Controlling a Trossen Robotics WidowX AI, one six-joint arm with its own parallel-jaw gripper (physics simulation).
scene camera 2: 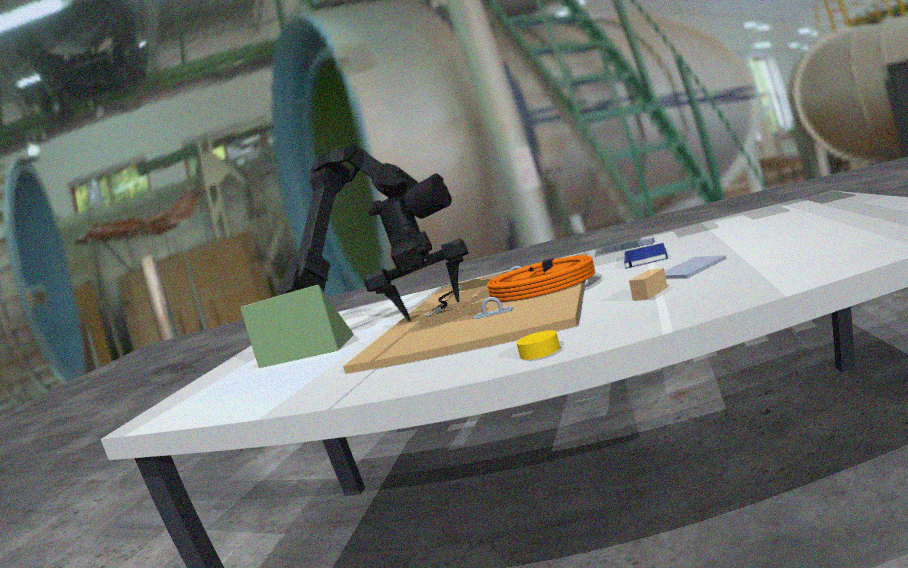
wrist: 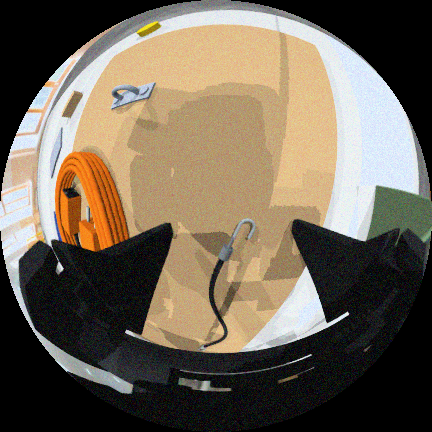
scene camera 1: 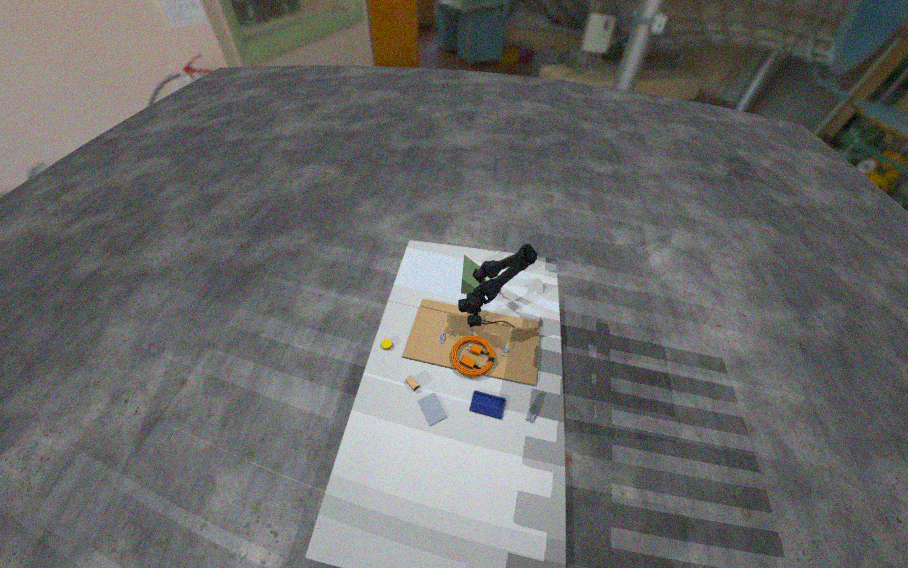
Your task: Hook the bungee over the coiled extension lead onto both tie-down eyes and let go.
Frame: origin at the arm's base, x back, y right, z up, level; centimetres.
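Where they show: gripper, fingertip midpoint: (scene camera 2: 433,311) (wrist: 234,227); arm's base, origin of the base link: (scene camera 2: 299,327) (scene camera 1: 477,275).
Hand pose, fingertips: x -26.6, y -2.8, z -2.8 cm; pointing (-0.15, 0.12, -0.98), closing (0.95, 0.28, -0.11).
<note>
Each offset is from my fingertips to the top centre of the thing. Level surfaces: height alone.
The black bungee {dx +1.4, dy -12.5, dz +0.0 cm} (scene camera 1: 500,322) (scene camera 2: 443,301) (wrist: 212,295) lies on the wooden board, off the coil. Its grey metal hook shows in the wrist view between and beyond my fingertips, not gripped. The orange coiled extension lead {dx -19.0, dy -6.3, dz +2.4 cm} (scene camera 1: 454,356) (scene camera 2: 543,279) (wrist: 107,200) lies on the board. One tie-down eye {dx -13.3, dy +10.2, dz +2.1 cm} (scene camera 1: 442,337) (scene camera 2: 493,307) (wrist: 131,95) stands left of the coil in scene camera 1; the other eye {dx -11.4, dy -20.0, dz +2.1 cm} (scene camera 1: 505,350) stands right of it and is mostly hidden in scene camera 2. My gripper (scene camera 2: 433,310) (wrist: 234,227) is open, low over the board, with the hook end between its fingers.
The board {dz -0.6 cm} (scene camera 1: 423,318) (scene camera 2: 428,347) (wrist: 305,115) lies on the white table {dz -1.8 cm} (scene camera 1: 428,468). A green block (scene camera 1: 468,274) (scene camera 2: 294,328) (wrist: 400,212) stands near the arm. A yellow disc {dx -24.6, dy +34.5, dz +0.1 cm} (scene camera 1: 386,344) (scene camera 2: 538,345), tan block {dx -39.1, dy +16.0, dz +1.2 cm} (scene camera 1: 412,383), blue tray {dx -38.6, dy -17.9, dz -0.6 cm} (scene camera 1: 487,404) and grey plate {dx -47.1, dy +4.3, dz -1.2 cm} (scene camera 1: 432,408) surround the board.
</note>
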